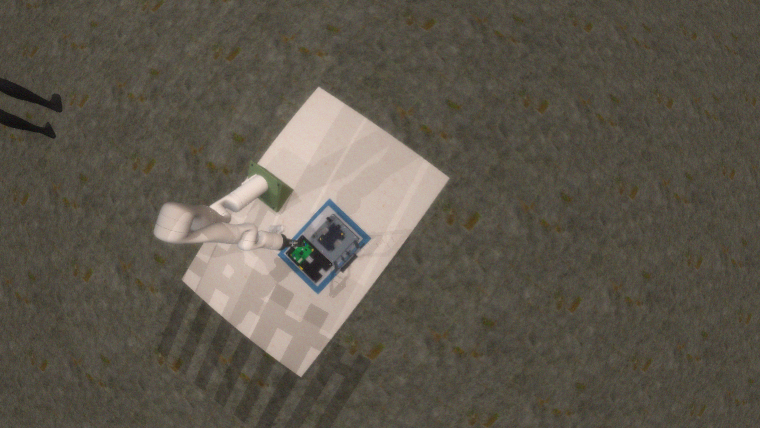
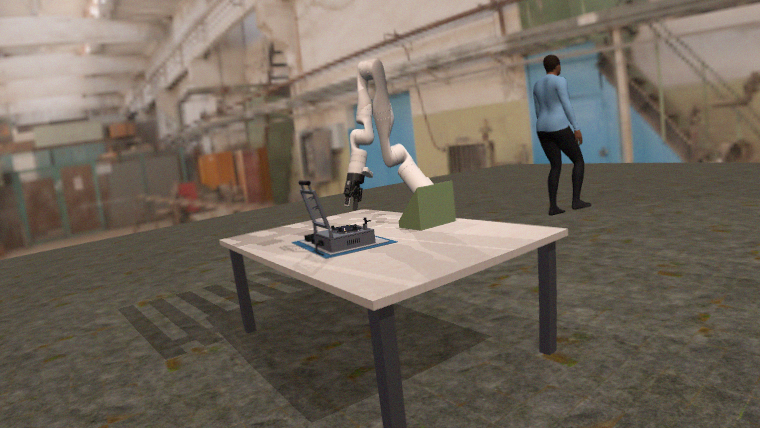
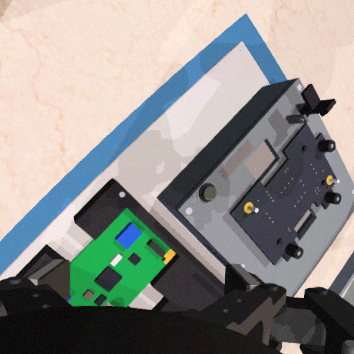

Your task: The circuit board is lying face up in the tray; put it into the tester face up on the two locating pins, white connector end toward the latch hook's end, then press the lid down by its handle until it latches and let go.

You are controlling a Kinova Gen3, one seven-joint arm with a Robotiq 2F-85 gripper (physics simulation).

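Places are measured from the arm's base along level axes (x left, y back, z up), in millimetres.
Pixels of known places: gripper, between the fingertips: (image 1: 296, 244) (image 2: 351, 208) (image 3: 147, 279); arm's base, origin of its link: (image 1: 261, 183) (image 2: 429, 197).
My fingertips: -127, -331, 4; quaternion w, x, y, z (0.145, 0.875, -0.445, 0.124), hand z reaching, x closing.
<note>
Ahead of a thing's pixels: the offset from my fingertips to its top centre, as dx, dy, dz. Level surfaces: height alone.
The green circuit board {-38, -26, -94} (image 3: 116, 260) (image 1: 303, 251) lies face up in the black tray (image 3: 95, 211) (image 1: 317, 268). Its near end is hidden under my gripper body. The grey tester (image 3: 211, 219) (image 1: 334, 236) (image 2: 345, 238) stands beside the tray with two yellow-collared locating pins (image 3: 248, 208) (image 3: 330, 180) in its empty dark nest. The black latch hook {+189, -49, -15} (image 3: 312, 102) is at the tester's far end. The lid {+109, -230, +104} (image 2: 313, 207) stands open and upright, with its handle {+106, -252, +154} (image 2: 304, 183) on top. My gripper (image 3: 147, 279) (image 2: 353, 205) (image 1: 289, 244) is open and empty, a little above the board.
Tray and tester sit on a blue-edged mat {dz -120} (image 3: 140, 116) (image 2: 383, 242) on a white table {dz -122} (image 1: 340, 137) (image 2: 425, 255). The arm's green pedestal (image 1: 273, 191) (image 2: 427, 207) stands at the table's edge. A person (image 2: 555, 132) walks on the floor beyond the table.
</note>
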